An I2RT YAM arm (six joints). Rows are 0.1 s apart.
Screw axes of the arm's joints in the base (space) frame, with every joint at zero. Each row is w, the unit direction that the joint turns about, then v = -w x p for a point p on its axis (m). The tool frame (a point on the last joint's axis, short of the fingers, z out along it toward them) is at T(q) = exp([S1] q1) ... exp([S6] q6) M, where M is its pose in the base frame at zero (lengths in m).
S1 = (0, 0, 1, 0, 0, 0)
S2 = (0, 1, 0, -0.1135, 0, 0.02)
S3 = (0, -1, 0, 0.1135, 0, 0.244)
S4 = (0, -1, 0, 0.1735, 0, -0.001)
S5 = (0, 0, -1, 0, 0.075, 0)
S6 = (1, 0, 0, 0, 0.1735, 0)
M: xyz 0.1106 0 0.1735 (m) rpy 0 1.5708 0 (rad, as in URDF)
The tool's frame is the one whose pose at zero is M.
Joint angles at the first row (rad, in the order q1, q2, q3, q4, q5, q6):
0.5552, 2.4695, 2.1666, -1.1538, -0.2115, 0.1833
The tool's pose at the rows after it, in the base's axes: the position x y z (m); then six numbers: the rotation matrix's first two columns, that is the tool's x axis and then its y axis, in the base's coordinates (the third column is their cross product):
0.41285 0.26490 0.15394 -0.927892 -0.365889 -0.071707 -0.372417 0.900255 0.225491
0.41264 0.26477 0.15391 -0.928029 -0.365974 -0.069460 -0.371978 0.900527 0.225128
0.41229 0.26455 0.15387 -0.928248 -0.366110 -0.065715 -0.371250 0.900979 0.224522
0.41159 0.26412 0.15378 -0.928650 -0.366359 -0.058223 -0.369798 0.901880 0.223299
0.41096 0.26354 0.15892 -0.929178 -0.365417 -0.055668 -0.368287 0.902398 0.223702
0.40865 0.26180 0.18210 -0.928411 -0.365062 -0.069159 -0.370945 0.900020 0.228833
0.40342 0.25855 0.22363 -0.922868 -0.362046 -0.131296 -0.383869 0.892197 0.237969
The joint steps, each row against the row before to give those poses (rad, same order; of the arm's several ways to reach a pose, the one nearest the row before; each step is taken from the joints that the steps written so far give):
0.0000, 0.0000, 0.0000, -0.0023, 0.0000, 0.0000
0.0000, 0.0000, 0.0000, -0.0022, 0.0000, 0.0000
0.0000, 0.0000, 0.0000, -0.0039, 0.0000, 0.0000
0.0000, 0.0000, 0.0000, -0.0076, 0.0000, 0.0000
-0.0003, -0.0050, 0.0115, -0.0187, -0.0008, 0.0008
-0.0008, -0.0274, 0.0416, -0.0549, -0.0030, -0.0008
0.0000, -0.0603, 0.0540, -0.0511, 0.0003, -0.0004

